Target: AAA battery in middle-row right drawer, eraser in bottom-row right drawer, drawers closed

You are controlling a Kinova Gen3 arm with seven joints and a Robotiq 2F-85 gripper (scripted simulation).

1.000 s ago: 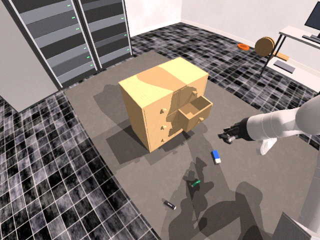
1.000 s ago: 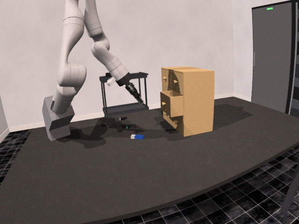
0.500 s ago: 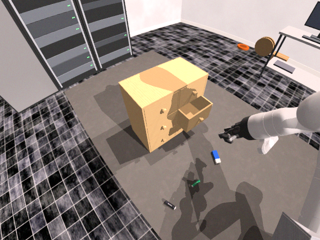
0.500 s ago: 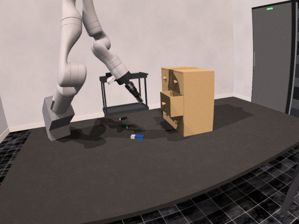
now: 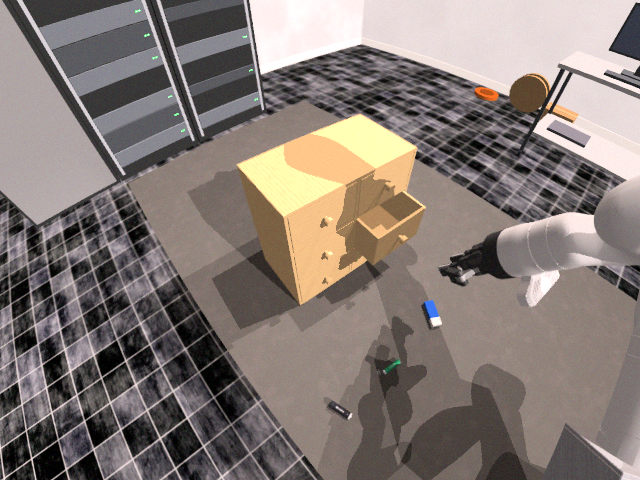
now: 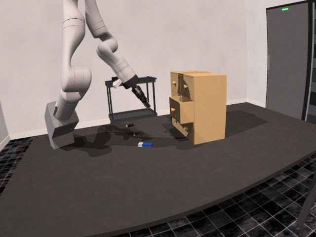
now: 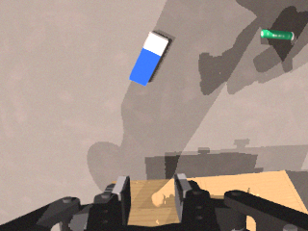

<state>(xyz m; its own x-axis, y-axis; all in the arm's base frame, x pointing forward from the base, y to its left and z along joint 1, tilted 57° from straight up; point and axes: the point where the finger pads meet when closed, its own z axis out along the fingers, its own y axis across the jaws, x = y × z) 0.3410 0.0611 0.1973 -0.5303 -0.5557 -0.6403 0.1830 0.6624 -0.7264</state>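
Right now my hand is 20 mm past the green AAA battery, 170 mm to the right of it and 200 mm above it. Round my hand: dark AAA battery 10 mm ahead, 310 mm to the left, 200 mm below; white eraser 30 mm behind, 200 mm below.
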